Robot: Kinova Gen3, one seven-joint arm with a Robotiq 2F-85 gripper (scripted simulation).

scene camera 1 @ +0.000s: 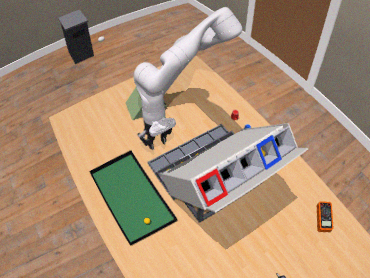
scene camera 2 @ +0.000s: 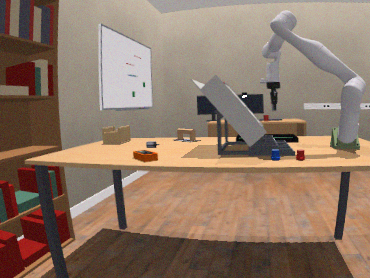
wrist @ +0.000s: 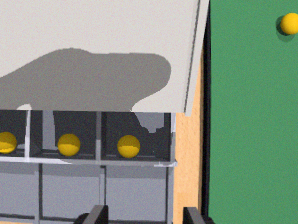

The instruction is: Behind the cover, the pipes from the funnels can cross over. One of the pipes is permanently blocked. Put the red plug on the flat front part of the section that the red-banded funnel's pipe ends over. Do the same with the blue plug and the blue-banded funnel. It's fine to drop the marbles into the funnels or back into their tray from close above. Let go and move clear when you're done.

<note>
In view: a green marble tray [scene camera 1: 130,195].
The green marble tray also shows in the wrist view [wrist: 242,161].
</note>
